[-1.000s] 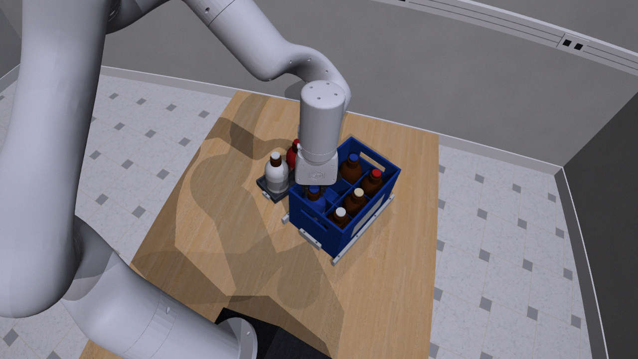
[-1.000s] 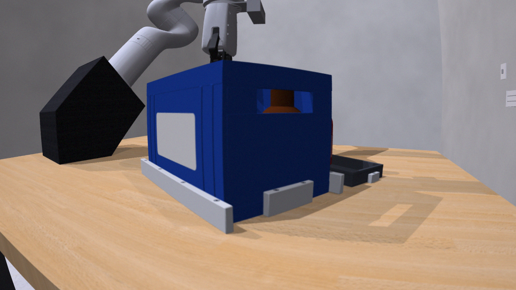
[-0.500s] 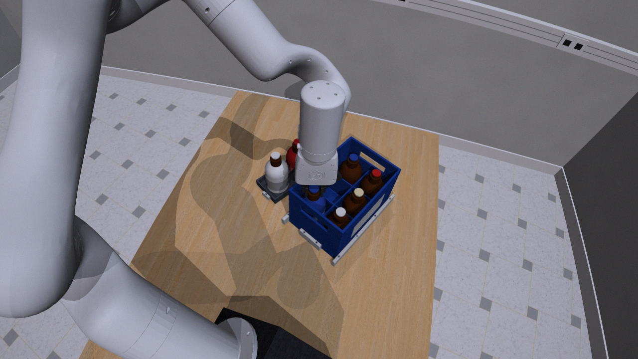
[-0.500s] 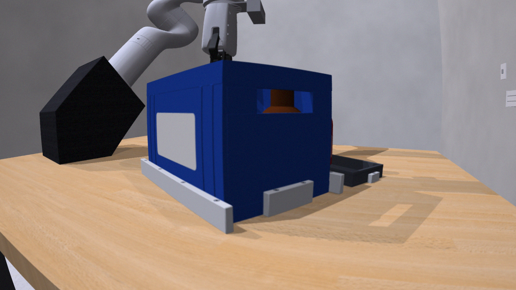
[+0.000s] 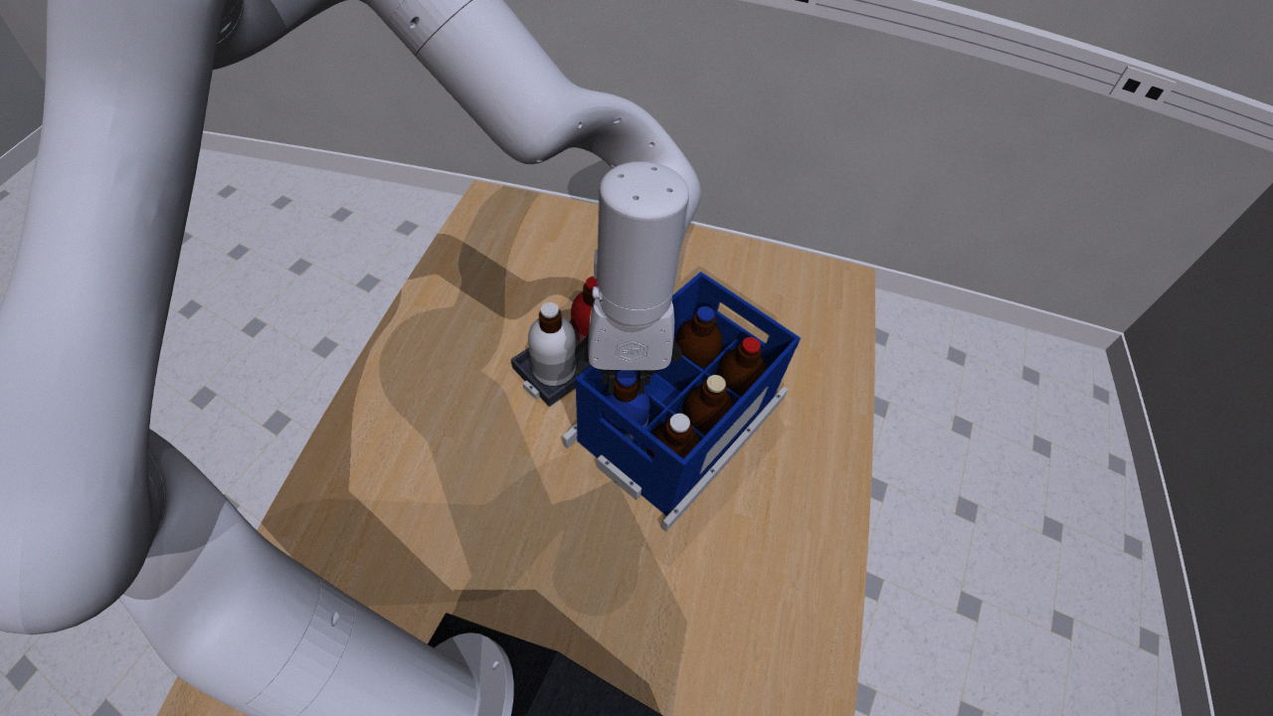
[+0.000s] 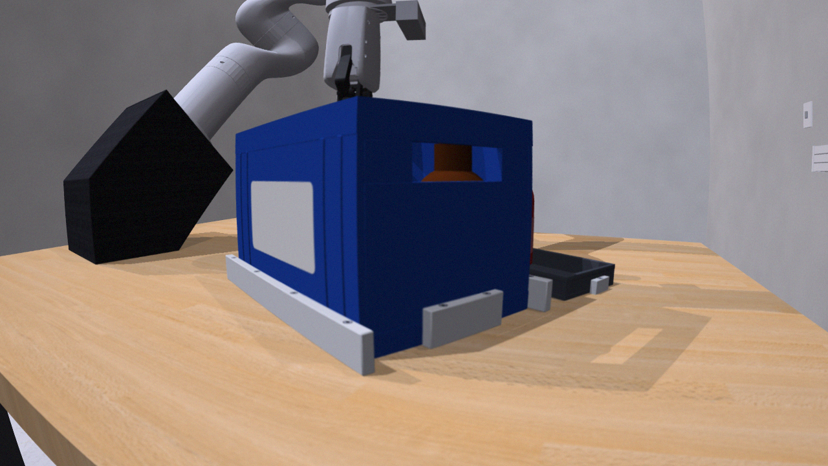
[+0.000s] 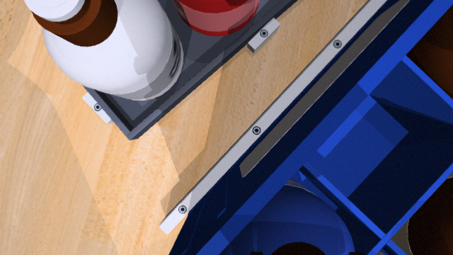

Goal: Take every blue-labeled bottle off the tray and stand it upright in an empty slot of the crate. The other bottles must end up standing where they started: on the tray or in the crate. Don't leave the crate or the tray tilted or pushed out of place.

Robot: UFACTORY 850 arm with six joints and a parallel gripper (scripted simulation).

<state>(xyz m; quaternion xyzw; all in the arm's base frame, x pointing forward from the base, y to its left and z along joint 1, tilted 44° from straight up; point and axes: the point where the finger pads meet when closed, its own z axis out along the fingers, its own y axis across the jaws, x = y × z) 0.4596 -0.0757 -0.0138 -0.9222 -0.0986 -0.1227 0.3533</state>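
The blue-labeled bottle is 7 cm below my hand. The rest, counted from my hand: white-labeled bottle (9 cm ahead, 14 cm to the left, 9 cm below); blue crate (6 cm ahead, 8 cm to the right, 9 cm below); red-labeled bottle (16 cm ahead, 9 cm to the left, 9 cm below).
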